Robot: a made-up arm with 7 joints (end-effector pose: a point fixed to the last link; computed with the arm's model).
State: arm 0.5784 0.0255 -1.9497 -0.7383 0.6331 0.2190 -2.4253
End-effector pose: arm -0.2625 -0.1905 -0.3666 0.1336 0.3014 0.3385 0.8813
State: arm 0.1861 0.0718 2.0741 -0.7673 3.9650 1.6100 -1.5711
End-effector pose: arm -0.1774 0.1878 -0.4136 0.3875 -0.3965 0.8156 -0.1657
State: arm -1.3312 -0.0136 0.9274 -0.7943 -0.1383 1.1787 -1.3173
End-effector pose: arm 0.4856 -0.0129 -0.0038 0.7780 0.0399 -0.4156 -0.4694
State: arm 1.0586 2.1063 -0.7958 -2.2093 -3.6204 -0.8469 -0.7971
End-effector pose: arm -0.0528 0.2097 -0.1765 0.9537 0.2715 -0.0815 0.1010
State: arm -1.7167 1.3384 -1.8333 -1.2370 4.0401 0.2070 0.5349
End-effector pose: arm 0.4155 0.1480 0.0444 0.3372 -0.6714 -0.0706 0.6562
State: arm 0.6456 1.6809 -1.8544 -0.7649 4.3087 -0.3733 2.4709
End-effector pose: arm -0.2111 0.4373 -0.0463 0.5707 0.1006 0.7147 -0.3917
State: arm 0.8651 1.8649 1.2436 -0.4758 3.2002 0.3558 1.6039
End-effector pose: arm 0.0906 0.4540 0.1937 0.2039 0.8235 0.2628 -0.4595
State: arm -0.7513 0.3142 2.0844 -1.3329 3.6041 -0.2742 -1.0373
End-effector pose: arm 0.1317 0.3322 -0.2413 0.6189 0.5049 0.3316 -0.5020
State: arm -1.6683 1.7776 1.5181 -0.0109 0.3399 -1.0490 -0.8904
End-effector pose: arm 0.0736 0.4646 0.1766 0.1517 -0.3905 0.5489 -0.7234
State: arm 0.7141 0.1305 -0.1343 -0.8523 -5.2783 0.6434 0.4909
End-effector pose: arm -0.1209 0.0400 -0.4644 0.7105 -0.1019 0.2158 0.6620
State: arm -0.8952 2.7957 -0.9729 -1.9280 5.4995 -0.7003 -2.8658
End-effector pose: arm 0.1150 0.2364 0.2080 0.8478 0.0456 -0.4487 0.2791
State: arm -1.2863 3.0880 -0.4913 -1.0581 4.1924 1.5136 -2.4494
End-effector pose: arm -0.2458 0.1435 0.3655 0.1510 -0.4537 0.6729 0.5644
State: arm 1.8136 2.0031 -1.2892 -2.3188 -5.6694 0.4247 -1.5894
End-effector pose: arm -0.2357 0.0966 0.0232 0.3821 -0.7177 0.1810 -0.5533
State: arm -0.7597 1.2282 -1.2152 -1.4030 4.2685 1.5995 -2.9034
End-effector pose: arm 0.3495 0.1442 -0.1868 0.2267 -0.3278 -0.8997 -0.1778
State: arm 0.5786 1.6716 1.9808 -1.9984 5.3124 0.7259 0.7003
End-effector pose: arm 0.0220 0.1198 0.2978 0.1917 -0.7686 0.5985 -0.1195
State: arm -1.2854 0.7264 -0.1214 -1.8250 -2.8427 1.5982 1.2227
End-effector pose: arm 0.2733 -0.0370 0.2223 0.5498 -0.4687 0.5473 -0.4226
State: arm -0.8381 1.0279 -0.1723 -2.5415 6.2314 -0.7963 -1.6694
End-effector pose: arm 0.1707 -0.0439 0.1070 0.6599 -0.5381 0.5243 -0.0055
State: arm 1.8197 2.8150 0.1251 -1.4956 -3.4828 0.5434 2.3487
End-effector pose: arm 0.1695 0.2591 -0.2663 0.1604 0.3052 0.0172 0.9385
